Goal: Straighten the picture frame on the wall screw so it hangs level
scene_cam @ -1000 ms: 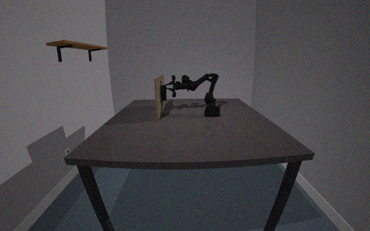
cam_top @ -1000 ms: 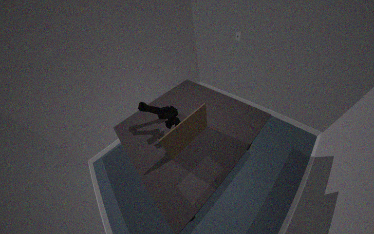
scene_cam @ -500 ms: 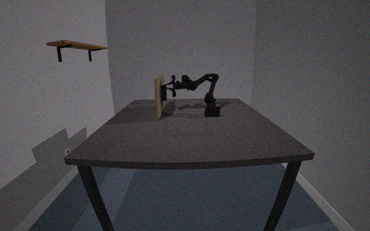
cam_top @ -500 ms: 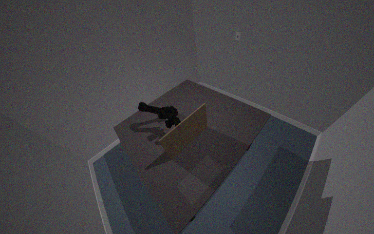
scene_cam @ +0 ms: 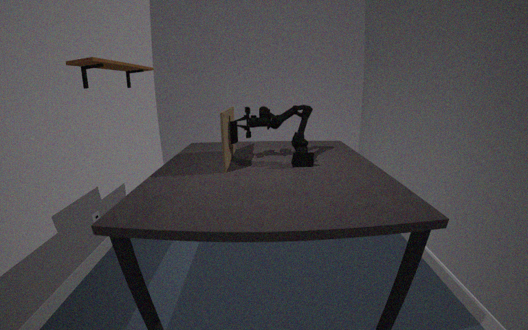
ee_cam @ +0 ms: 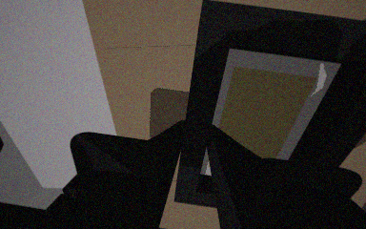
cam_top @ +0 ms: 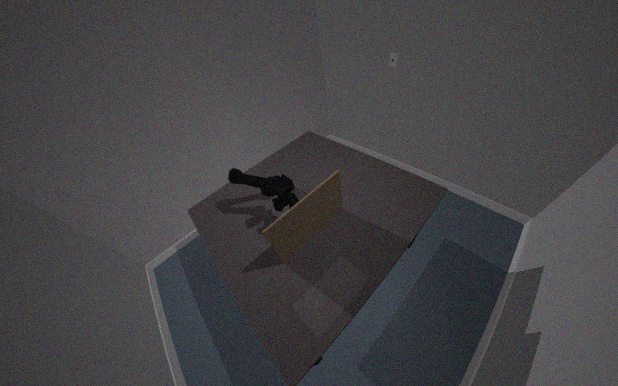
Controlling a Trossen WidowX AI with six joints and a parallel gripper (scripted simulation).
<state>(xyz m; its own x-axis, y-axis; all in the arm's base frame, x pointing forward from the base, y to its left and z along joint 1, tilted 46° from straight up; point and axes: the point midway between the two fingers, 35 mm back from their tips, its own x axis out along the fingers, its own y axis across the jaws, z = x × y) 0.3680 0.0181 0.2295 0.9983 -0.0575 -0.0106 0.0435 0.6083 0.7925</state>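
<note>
Now: gripper tip 50 mm above the picture frame, 10 mm to the right of it and 10 mm short of it. From my gripper tip the other things lie so: tan wall board: 70 mm below, 20 mm ahead, 10 mm to the left.
</note>
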